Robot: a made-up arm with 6 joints. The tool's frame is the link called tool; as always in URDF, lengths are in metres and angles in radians. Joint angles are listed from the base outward.
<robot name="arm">
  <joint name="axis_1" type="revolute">
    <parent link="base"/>
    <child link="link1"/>
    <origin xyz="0 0 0.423"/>
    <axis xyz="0 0 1"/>
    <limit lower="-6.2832" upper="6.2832"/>
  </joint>
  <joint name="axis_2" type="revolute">
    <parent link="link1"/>
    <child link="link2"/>
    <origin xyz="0 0 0"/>
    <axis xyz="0 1 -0.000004"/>
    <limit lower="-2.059" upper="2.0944"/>
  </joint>
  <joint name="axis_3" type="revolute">
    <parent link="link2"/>
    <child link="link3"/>
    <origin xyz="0.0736 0 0.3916"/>
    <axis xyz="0 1 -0.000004"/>
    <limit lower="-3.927" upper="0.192"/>
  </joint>
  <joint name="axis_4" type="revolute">
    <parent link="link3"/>
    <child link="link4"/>
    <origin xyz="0.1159 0 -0.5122"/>
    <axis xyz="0 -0.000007 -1"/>
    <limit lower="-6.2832" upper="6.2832"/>
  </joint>
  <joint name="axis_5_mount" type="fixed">
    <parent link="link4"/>
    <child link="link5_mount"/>
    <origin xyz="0 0 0"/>
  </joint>
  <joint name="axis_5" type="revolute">
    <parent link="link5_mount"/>
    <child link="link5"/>
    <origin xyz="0 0 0"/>
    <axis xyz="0 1 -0.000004"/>
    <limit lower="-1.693" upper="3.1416"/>
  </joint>
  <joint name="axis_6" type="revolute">
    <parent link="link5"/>
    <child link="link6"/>
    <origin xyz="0.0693 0 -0.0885"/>
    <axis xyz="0 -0.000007 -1"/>
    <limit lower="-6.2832" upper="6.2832"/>
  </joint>
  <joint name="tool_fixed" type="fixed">
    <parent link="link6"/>
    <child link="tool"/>
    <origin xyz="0 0 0" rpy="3.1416 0 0"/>
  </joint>
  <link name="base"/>
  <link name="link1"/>
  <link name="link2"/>
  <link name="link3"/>
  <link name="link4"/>
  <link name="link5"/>
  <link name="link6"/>
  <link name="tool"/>
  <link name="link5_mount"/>
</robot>
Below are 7 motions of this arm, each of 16 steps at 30 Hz.
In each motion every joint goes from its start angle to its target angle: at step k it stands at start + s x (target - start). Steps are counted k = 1, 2, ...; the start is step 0. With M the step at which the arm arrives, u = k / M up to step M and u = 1 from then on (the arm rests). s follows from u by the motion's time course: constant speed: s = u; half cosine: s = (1 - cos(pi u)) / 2; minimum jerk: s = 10 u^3 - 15 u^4 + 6 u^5.
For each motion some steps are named. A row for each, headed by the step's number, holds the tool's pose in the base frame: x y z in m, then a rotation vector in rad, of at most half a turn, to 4 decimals.
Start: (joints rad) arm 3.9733 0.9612 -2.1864 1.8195 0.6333 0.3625
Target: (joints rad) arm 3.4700 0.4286 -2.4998 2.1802 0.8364 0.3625
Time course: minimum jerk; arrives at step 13
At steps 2, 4, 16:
2: -0.6791 -0.7199 0.5043 0.8966 1.8722 -1.7715
4: -0.7218 -0.6655 0.6100 0.8720 1.7518 -1.9470
16: -0.6720 -0.2457 1.1588 0.3355 1.1452 -2.8057

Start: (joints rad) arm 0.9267 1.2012 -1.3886 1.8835 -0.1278 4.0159
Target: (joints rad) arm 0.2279 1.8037 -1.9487 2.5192 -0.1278 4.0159
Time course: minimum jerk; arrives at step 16
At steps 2, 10, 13, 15, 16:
2: 0.4204 0.4224 -0.0720 2.4508 1.8204 0.2648
10: 0.5139 0.1669 -0.2512 3.0237 0.5129 0.1345
13: 0.5024 0.0843 -0.3053 3.0753 0.0544 0.0965
15: 0.4977 0.0682 -0.3161 3.0776 -0.0407 0.0890
16: 0.4974 0.0675 -0.3166 3.0776 -0.0453 0.0887

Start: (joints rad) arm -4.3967 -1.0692 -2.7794 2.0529 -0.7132 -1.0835
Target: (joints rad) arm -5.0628 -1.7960 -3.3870 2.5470 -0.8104 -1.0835
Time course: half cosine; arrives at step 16
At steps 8, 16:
8: 0.0672 -0.9054 0.6121 0.7383 0.5767 0.0232
16: -0.2342 -0.8234 0.1495 1.3437 0.0870 0.0242

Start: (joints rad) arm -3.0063 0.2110 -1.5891 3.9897 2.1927 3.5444
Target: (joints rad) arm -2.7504 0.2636 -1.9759 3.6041 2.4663 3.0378
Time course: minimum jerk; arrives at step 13
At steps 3, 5, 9, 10, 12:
3: -0.6989 -0.0277 0.8959 -0.7042 0.5258 0.1591
5: -0.6850 -0.0688 0.9380 -0.6730 0.5921 0.1437
9: -0.6229 -0.1658 1.0350 -0.6636 0.8012 0.0958
10: -0.6094 -0.1801 1.0493 -0.6728 0.8392 0.0873
12: -0.5966 -0.1924 1.0616 -0.6838 0.8738 0.0795

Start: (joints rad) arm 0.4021 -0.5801 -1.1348 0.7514 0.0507 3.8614
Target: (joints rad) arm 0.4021 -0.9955 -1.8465 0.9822 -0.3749 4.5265
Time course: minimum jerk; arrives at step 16
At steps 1, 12, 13, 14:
1: 0.4041 0.1237 1.0405 0.8210 1.4463 1.5134
12: -0.1540 -0.1493 1.3032 0.4556 -0.1093 2.5858
13: -0.1936 -0.1681 1.2982 0.3966 -0.2034 2.6425
14: -0.2171 -0.1793 1.2941 0.3589 -0.2594 2.6754

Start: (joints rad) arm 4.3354 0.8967 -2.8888 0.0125 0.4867 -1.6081
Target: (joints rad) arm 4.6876 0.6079 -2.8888 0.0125 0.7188 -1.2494
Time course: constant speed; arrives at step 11
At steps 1, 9, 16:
1: -0.2880 -0.8008 1.0091 1.6127 -0.2814 -0.2549
9: -0.0641 -0.7199 1.1595 1.5677 -0.2748 0.1443
16: -0.0169 -0.6858 1.1927 1.5609 -0.2739 0.2459

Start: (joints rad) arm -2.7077 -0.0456 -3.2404 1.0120 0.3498 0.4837
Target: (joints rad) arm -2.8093 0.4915 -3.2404 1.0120 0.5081 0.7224
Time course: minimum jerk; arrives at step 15
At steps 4, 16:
4: 0.0802 0.0664 1.4204 0.2399 -0.3093 1.9133
16: -0.3570 -0.1075 1.3572 -0.1153 -0.9425 2.0256

